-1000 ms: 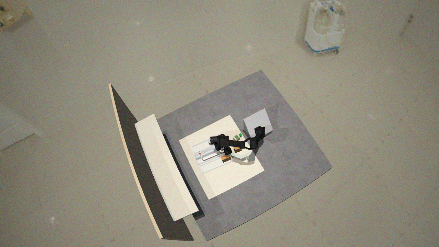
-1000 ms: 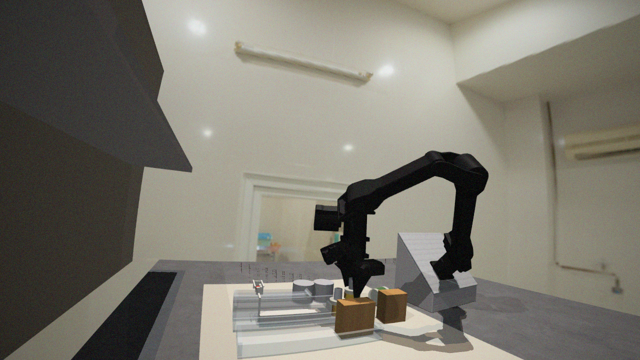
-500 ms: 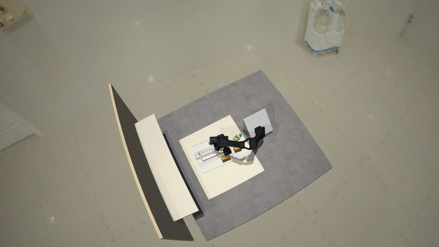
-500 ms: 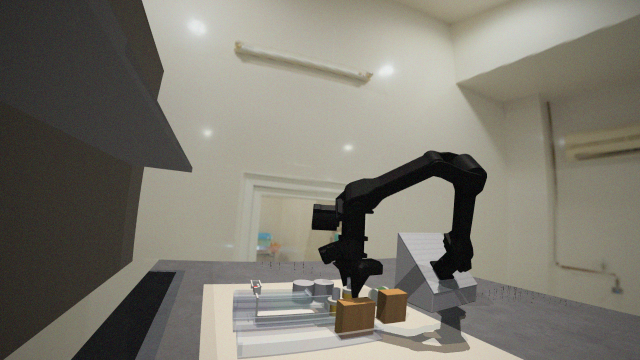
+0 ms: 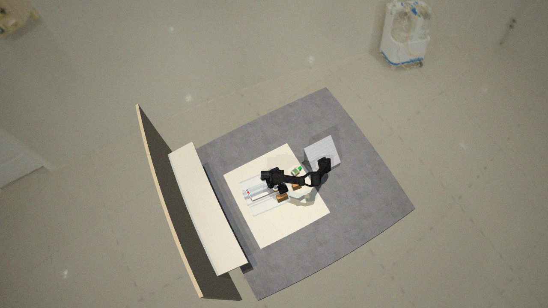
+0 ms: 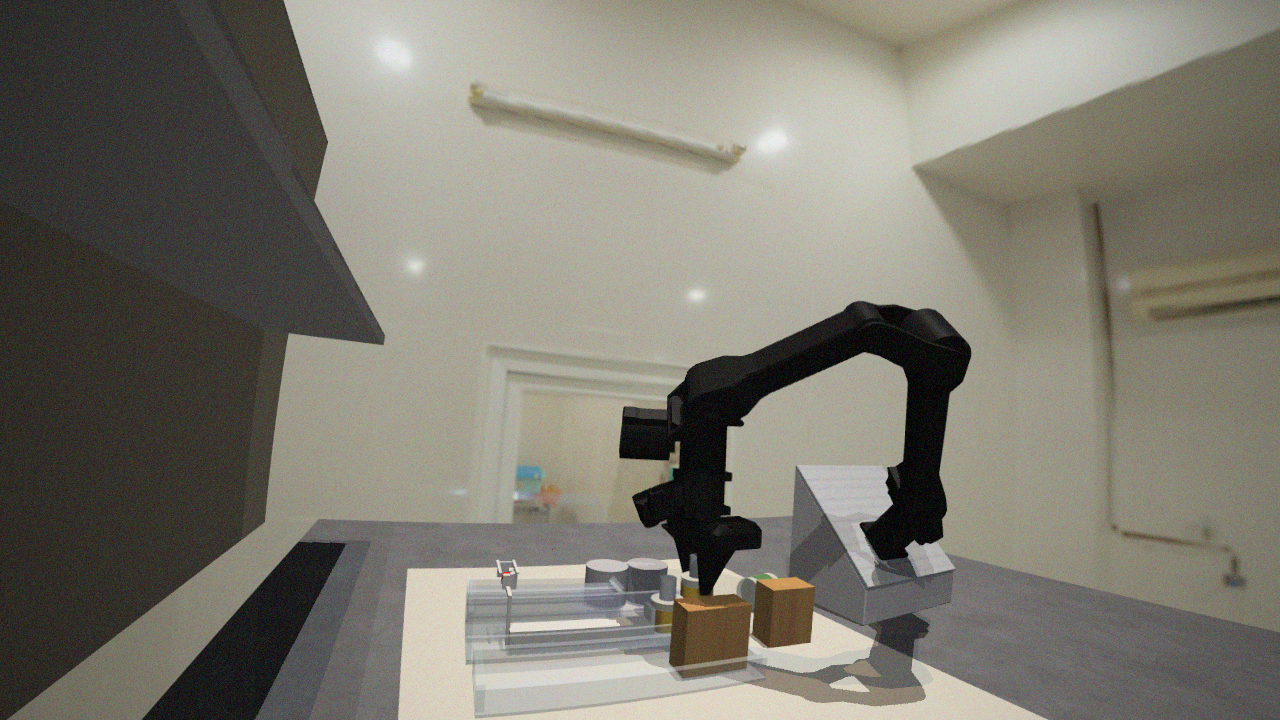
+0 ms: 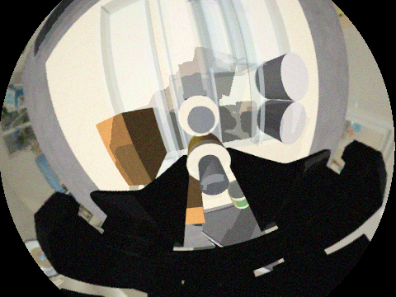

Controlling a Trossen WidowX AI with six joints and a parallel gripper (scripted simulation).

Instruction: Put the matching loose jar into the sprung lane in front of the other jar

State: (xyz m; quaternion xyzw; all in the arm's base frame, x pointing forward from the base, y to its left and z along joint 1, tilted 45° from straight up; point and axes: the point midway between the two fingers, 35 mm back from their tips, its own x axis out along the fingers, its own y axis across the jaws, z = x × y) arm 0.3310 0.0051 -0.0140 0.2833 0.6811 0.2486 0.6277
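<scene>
Right now the clear pusher lane is 15 cm ahead of my gripper tip, 4 cm below it and 3 cm to the right of it. Also, from my gripper tip: pusher plate: 15 cm ahead, 4 cm to the right, 1 cm below; then green-banded jar: 16 cm behind, 6 cm to the right, 4 cm below; then shelf: 51 cm ahead, 31 cm above, 3 cm to the left.
</scene>
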